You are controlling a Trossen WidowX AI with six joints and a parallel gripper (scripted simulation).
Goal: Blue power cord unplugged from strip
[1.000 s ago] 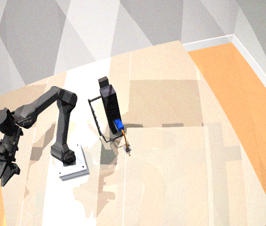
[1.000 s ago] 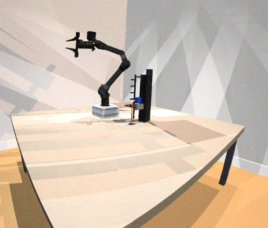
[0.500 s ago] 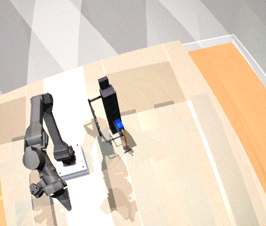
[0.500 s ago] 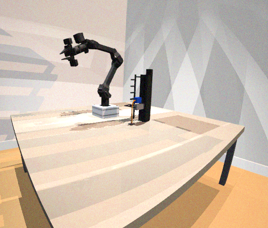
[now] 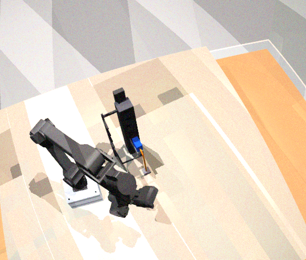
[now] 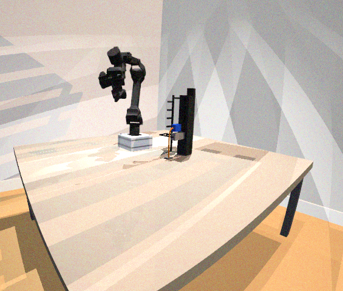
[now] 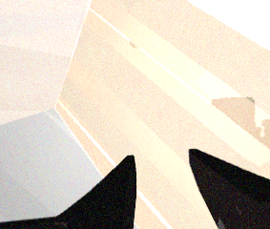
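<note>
My gripper tip is 1 cm short of the blue plug, 34 cm to the right of it and 12 cm above it.
</note>
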